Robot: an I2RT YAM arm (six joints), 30 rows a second.
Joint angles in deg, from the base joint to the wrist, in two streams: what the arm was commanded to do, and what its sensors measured. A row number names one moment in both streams.
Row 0, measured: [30.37 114.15 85.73 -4.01 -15.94 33.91]
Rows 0 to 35, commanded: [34.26 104.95 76.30 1.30 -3.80 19.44]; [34.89 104.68 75.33 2.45 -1.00 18.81]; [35.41 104.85 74.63 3.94 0.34 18.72]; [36.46 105.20 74.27 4.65 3.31 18.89]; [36.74 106.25 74.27 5.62 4.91 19.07]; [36.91 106.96 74.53 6.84 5.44 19.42]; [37.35 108.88 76.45 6.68 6.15 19.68]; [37.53 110.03 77.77 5.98 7.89 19.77]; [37.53 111.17 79.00 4.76 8.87 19.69]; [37.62 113.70 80.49 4.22 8.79 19.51]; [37.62 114.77 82.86 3.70 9.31 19.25]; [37.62 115.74 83.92 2.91 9.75 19.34]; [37.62 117.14 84.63 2.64 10.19 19.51]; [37.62 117.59 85.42 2.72 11.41 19.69]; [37.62 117.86 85.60 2.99 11.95 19.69]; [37.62 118.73 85.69 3.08 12.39 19.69]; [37.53 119.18 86.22 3.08 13.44 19.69]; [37.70 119.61 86.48 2.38 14.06 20.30]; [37.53 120.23 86.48 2.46 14.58 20.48]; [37.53 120.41 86.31 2.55 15.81 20.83]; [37.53 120.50 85.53 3.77 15.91 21.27]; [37.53 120.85 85.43 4.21 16.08 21.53]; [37.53 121.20 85.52 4.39 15.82 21.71]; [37.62 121.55 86.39 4.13 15.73 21.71]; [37.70 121.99 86.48 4.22 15.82 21.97]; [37.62 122.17 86.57 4.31 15.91 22.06]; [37.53 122.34 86.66 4.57 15.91 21.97]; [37.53 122.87 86.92 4.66 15.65 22.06]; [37.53 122.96 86.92 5.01 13.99 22.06]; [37.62 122.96 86.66 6.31 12.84 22.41]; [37.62 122.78 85.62 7.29 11.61 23.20]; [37.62 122.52 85.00 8.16 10.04 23.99]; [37.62 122.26 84.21 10.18 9.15 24.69]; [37.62 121.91 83.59 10.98 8.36 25.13]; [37.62 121.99 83.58 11.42 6.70 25.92]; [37.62 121.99 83.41 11.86 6.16 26.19]
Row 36, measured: [37.69 122.65 84.16 4.69 10.33 23.31]
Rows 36 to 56, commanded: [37.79 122.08 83.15 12.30 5.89 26.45]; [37.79 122.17 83.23 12.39 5.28 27.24]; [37.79 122.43 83.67 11.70 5.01 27.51]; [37.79 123.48 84.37 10.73 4.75 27.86]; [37.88 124.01 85.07 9.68 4.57 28.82]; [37.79 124.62 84.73 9.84 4.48 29.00]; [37.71 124.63 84.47 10.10 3.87 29.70]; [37.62 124.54 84.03 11.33 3.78 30.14]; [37.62 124.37 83.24 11.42 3.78 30.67]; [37.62 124.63 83.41 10.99 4.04 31.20]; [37.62 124.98 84.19 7.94 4.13 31.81]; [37.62 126.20 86.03 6.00 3.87 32.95]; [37.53 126.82 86.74 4.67 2.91 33.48]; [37.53 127.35 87.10 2.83 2.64 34.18]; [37.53 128.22 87.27 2.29 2.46 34.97]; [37.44 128.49 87.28 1.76 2.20 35.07]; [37.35 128.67 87.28 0.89 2.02 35.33]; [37.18 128.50 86.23 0.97 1.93 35.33]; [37.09 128.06 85.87 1.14 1.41 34.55]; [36.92 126.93 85.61 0.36 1.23 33.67]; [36.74 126.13 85.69 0.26 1.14 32.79]
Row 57, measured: [37.58 127.35 85.97 3.36 1.89 33.80]
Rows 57 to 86, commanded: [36.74 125.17 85.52 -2.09 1.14 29.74]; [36.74 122.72 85.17 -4.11 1.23 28.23]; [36.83 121.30 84.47 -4.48 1.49 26.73]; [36.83 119.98 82.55 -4.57 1.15 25.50]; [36.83 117.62 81.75 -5.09 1.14 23.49]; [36.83 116.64 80.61 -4.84 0.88 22.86]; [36.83 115.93 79.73 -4.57 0.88 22.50]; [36.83 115.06 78.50 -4.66 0.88 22.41]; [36.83 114.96 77.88 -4.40 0.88 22.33]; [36.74 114.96 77.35 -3.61 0.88 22.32]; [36.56 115.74 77.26 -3.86 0.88 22.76]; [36.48 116.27 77.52 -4.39 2.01 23.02]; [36.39 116.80 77.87 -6.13 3.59 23.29]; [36.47 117.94 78.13 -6.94 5.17 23.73]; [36.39 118.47 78.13 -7.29 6.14 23.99]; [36.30 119.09 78.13 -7.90 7.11 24.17]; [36.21 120.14 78.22 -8.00 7.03 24.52]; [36.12 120.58 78.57 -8.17 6.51 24.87]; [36.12 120.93 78.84 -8.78 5.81 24.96]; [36.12 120.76 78.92 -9.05 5.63 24.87]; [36.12 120.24 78.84 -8.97 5.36 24.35]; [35.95 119.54 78.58 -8.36 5.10 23.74]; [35.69 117.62 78.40 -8.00 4.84 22.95]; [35.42 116.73 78.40 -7.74 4.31 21.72]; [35.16 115.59 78.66 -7.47 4.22 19.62]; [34.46 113.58 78.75 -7.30 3.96 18.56]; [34.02 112.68 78.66 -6.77 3.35 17.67]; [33.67 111.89 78.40 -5.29 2.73 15.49]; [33.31 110.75 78.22 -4.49 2.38 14.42]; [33.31 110.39 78.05 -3.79 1.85 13.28]
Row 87, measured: [34.81 116.99 78.04 -7.29 3.11 19.97]
